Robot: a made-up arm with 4 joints.
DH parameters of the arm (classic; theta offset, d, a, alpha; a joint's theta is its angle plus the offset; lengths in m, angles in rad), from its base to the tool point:
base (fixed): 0 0.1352 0 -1.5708
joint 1: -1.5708 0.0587 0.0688 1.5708
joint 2: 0 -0.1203 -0.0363 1.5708
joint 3: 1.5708 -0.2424 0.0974 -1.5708
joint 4: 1.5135 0 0.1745 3.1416
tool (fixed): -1.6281 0.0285 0 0
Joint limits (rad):
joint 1: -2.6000..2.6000
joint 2: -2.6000..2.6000
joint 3: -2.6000..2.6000
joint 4: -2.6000..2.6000
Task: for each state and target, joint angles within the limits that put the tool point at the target. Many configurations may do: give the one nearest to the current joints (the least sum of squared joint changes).
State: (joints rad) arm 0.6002 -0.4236 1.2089 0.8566
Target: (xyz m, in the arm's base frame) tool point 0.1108 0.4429 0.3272
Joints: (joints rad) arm 0.1444 -0.4793 1.1929 0.4419
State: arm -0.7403 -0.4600 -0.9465 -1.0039
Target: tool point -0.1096 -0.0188 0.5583
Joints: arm -0.4035 -1.1392 -1.2534 -1.1916
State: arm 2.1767 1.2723 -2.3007 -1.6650
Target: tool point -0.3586 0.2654 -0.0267
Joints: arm 2.3038 1.0782 -2.6000 -1.1909
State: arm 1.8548 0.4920 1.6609 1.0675
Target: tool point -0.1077 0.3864 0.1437
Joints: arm 2.5213 0.3693 1.8669 0.9227
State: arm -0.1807 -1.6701 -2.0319 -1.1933
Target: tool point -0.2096 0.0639 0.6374
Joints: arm -0.9844 -1.3807 -2.4872 -0.6256
